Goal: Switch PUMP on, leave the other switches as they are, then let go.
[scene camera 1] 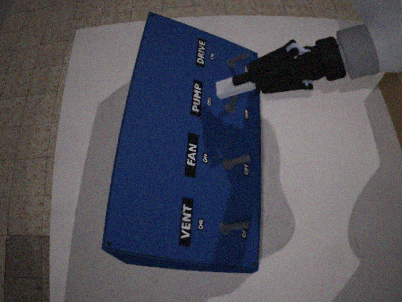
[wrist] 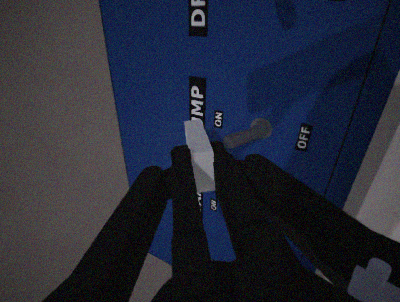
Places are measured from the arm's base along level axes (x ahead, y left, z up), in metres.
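Pixels of known places: gripper, fingertip midpoint: [scene camera 1: 217, 90] [wrist: 193, 135].
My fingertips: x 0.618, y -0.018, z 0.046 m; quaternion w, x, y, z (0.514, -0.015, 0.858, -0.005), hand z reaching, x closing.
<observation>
Behind a point stands the place of what it marks.
The blue switch panel [scene camera 1: 155, 130] {x 0.728, y 0.063, z 0.047 m} [wrist: 150, 100] {x 0.715, y -0.035, z 0.045 m} carries the PUMP switch [scene camera 1: 230, 104] {x 0.592, y -0.014, z 0.005 m} [wrist: 245, 136] {x 0.582, y -0.021, z 0.015 m}, whose grey lever leans toward its ON label in the wrist view. The DRIVE switch [scene camera 1: 238, 60] {x 0.566, y -0.131, z 0.003 m}, FAN switch [scene camera 1: 237, 162] {x 0.587, y 0.108, z 0.006 m} and VENT switch [scene camera 1: 235, 228] {x 0.597, y 0.227, z 0.008 m} have levers pointing toward OFF in the scene view. My gripper [scene camera 1: 219, 89] {x 0.618, y -0.018, z 0.046 m} [wrist: 193, 135] {x 0.618, y -0.018, z 0.046 m} is shut and empty. Its pale fingertips are over the panel between the DRIVE and PUMP switches in the scene view, and on the ON side of the PUMP lever in the wrist view. Whether they touch the lever cannot be told.
The panel stands on a pale table top [scene camera 1: 320, 150] {x 0.375, y 0.033, z -0.108 m}. The arm reaches in from the upper right, over the panel's OFF-side edge. Tiled floor [scene camera 1: 30, 125] shows at the left. Shadows darken the panel around the lower switches.
</observation>
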